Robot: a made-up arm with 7 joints.
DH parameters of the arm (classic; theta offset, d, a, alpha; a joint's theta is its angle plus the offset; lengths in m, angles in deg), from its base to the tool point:
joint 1: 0 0.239 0 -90
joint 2: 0 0 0 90
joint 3: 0 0.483 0.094 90
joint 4: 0 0 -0.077 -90
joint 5: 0 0.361 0 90
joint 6: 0 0 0.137 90
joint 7: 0 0 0 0
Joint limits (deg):
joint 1: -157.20..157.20
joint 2: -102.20..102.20
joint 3: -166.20..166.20
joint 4: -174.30..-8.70
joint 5: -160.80..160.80
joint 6: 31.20..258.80
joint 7: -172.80..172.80
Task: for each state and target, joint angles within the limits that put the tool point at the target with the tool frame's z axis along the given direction. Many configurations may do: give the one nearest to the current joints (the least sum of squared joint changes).
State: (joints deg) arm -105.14 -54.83 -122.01 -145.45 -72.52 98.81 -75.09
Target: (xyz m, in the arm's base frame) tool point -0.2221 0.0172 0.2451 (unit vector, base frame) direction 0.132 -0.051 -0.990
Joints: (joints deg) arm -91.96 -64.35 -106.79 -174.30 -95.01 118.71 -75.09
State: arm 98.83 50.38 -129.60 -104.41 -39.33 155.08 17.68
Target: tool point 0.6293 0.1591 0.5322 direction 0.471 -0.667 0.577
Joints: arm 63.72 70.12 -120.16 -99.73 -88.61 167.10 17.68
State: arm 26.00 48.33 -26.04 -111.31 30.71 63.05 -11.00
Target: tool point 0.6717 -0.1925 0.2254 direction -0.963 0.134 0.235
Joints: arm 15.68 50.55 -39.63 -90.33 -18.05 34.84 -11.00
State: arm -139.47 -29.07 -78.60 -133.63 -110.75 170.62 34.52
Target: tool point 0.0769 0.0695 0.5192 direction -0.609 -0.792 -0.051
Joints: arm -139.91 -71.52 -31.34 -164.91 -113.32 200.27 34.52
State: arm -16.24 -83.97 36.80 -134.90 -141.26 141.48 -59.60
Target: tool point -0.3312 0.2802 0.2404 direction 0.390 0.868 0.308
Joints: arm 18.82 -92.30 71.62 -133.59 -128.18 176.50 -59.60
